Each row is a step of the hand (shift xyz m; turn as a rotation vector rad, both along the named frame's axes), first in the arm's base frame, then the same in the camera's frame.
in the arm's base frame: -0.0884 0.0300 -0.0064 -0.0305 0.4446 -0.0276
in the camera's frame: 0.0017 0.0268 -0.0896 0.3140 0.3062 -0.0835
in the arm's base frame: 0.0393 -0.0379 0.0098 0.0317 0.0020 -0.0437
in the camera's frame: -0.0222 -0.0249 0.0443 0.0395 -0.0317 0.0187
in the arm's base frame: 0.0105 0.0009 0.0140 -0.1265 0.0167 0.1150
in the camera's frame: -0.0062 0.0091 0.0136 -0.1003 0.1040 -0.0930
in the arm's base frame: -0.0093 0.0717 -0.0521 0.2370 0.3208 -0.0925
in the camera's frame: 0.0820 0.0174 -0.0302 0.3440 0.1439 0.1692
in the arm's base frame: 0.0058 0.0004 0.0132 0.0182 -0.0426 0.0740
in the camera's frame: -0.0072 0.0087 0.0090 -0.0748 0.0177 0.0414
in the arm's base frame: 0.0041 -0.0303 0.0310 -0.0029 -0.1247 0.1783
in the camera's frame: -0.0408 -0.0012 0.0153 -0.2076 0.0316 0.0572
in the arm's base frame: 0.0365 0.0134 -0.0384 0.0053 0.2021 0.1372
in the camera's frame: 0.0449 -0.0204 0.0235 0.0455 0.2392 0.0197
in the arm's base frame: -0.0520 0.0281 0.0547 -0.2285 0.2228 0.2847
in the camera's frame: -0.0318 0.0632 -0.0385 -0.1024 0.3797 -0.1681
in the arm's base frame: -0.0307 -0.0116 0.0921 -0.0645 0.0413 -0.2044
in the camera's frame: -0.0789 0.0577 -0.0041 0.1509 -0.1026 -0.1198
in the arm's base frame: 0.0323 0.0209 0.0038 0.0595 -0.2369 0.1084
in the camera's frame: 0.0201 0.0143 0.0298 -0.2200 -0.1039 0.1105
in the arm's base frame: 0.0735 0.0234 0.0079 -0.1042 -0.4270 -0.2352
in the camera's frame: 0.0298 0.0145 0.0701 -0.1578 -0.4583 -0.1165
